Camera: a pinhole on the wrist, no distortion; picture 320 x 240 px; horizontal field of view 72.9 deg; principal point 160.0 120.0 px. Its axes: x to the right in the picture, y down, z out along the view. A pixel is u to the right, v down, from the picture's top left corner.
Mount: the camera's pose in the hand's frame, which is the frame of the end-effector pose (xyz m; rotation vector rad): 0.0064 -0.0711 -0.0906 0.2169 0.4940 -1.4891
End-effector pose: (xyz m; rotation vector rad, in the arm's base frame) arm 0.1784 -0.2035 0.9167 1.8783 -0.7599 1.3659
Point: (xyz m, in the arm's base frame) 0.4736 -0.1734 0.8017
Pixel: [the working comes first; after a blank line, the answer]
In the camera's frame: 0.0650 -0.0941 0.3057

206 53
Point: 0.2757 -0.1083 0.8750
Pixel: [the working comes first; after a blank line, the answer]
In the camera's frame: 0.0277 -0.0433 0.0941

224 20
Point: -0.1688 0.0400 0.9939
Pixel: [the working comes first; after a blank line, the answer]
In the camera's frame: -0.0509 0.0253 -0.3780

behind the camera
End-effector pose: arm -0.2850 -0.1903 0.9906 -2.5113 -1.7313 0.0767
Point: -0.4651 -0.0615 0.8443
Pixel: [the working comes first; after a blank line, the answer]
In the camera's frame: -0.0004 -0.0047 0.2921

160 117
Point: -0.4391 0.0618 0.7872
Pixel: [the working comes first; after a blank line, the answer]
In the camera's frame: -0.0141 0.1064 0.3734

152 182
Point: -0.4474 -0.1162 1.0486
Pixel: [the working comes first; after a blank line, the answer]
In the camera's frame: 0.0778 -0.0123 0.0949

outside the picture
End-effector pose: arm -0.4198 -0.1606 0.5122 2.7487 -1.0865 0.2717
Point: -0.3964 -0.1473 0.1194
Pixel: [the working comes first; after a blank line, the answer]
In the camera's frame: -0.2165 -0.1624 0.3951

41 31
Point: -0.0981 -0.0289 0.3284
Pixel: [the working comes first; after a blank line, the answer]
In the camera's frame: 0.1153 0.0276 0.3717

227 136
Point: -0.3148 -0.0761 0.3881
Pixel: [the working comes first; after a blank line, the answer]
In the camera's frame: -0.0238 -0.0538 0.2080

135 64
